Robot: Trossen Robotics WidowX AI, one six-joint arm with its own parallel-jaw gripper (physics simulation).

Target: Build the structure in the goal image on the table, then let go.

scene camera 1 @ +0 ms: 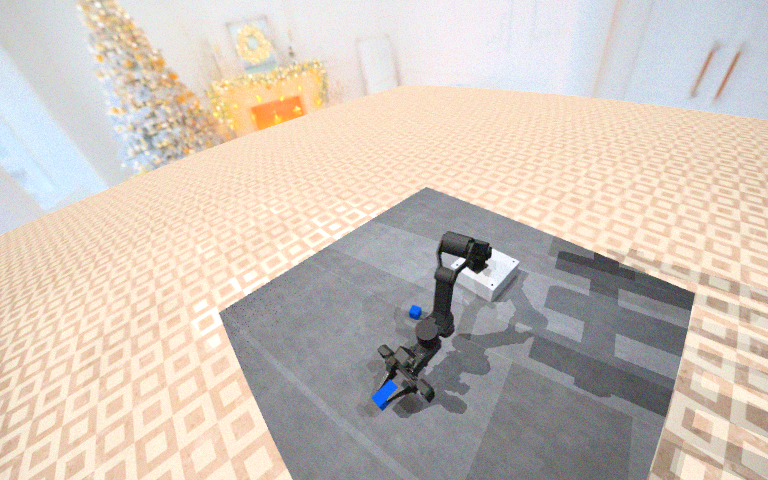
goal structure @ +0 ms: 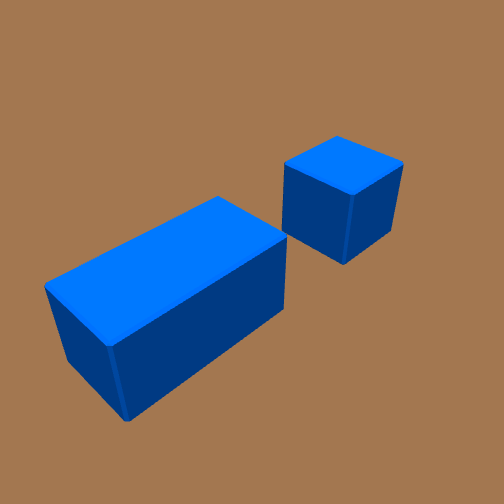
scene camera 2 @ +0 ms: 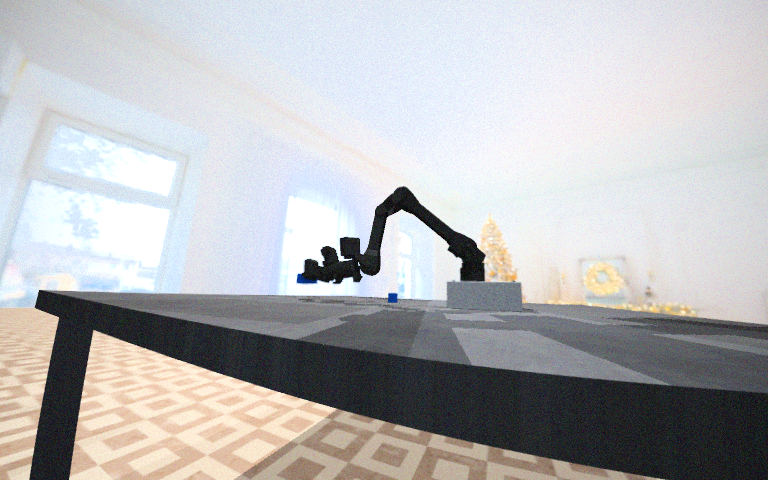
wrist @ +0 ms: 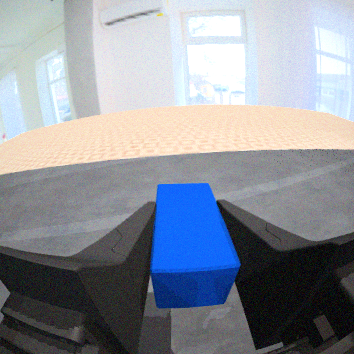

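Where they show: gripper, fingertip midpoint: (scene camera 1: 382, 396) (wrist: 185, 208); arm's base at its link origin: (scene camera 1: 476, 265) (scene camera 2: 473, 283).
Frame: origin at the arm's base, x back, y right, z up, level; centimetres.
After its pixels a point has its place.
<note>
A long blue block (scene camera 1: 385, 394) {x -53.1, y -17.4, z 1.6 cm} (scene camera 2: 306, 278) (wrist: 192, 230) {x -51.8, y -16.6, z 1.6 cm} is held lengthwise between the fingers of my gripper (scene camera 1: 389, 390) {x -54.1, y -17.0, z 1.1 cm} (wrist: 185, 208) {x -54.1, y -17.0, z 1.1 cm}. The gripper is shut on the block and points outward, nearly level. In scene camera 2 the block hangs a little above the table (scene camera 2: 226, 308) {x -26.2, y -57.4, z -7.1 cm}. A small blue cube (scene camera 1: 415, 311) {x -28.9, y 1.0, z -3.8 cm} (scene camera 2: 392, 297) {x -27.9, y 0.2, z -5.4 cm} sits on the table, apart from the gripper, between the held block and the arm's base. The cube does not show in the wrist view.
The arm's base stands on a light box (scene camera 1: 491, 277) {x -0.6, y -7.6, z 0.0 cm} (scene camera 2: 484, 295) {x 4.8, y -10.6, z -3.6 cm} on the dark grey table. The arm arches from the box over the table, close beside the small cube in scene camera 1. The table's far edge crosses the wrist view beyond the held block.
</note>
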